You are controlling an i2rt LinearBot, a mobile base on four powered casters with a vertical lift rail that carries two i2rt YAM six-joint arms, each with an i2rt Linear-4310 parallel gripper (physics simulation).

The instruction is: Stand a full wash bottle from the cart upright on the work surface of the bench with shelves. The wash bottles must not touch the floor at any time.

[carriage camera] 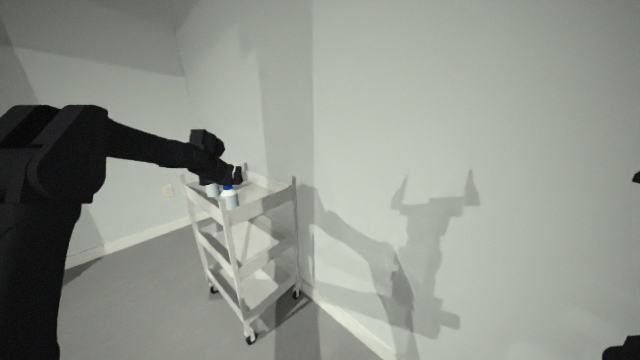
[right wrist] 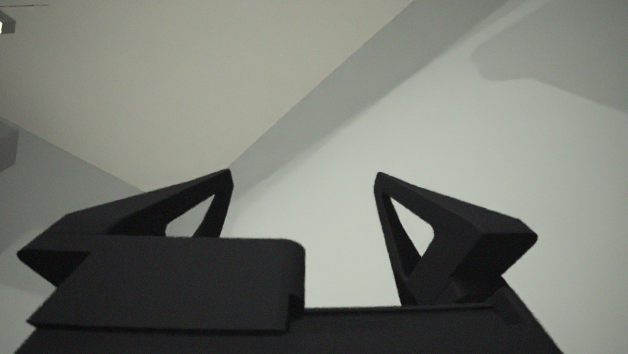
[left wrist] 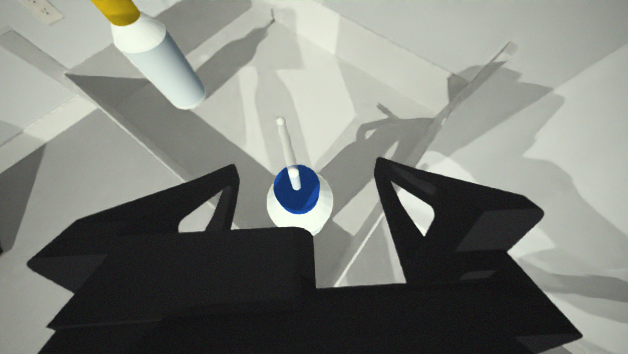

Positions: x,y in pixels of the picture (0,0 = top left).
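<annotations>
Carriage camera view: the left gripper [229,180] is visible. Left wrist view: the left gripper [306,168] is visible here too. In the right wrist view the left gripper is out of frame. On a white three-shelf cart, [left wrist: 349,95] and [carriage camera: 266,195] are the same spot.
</annotations>
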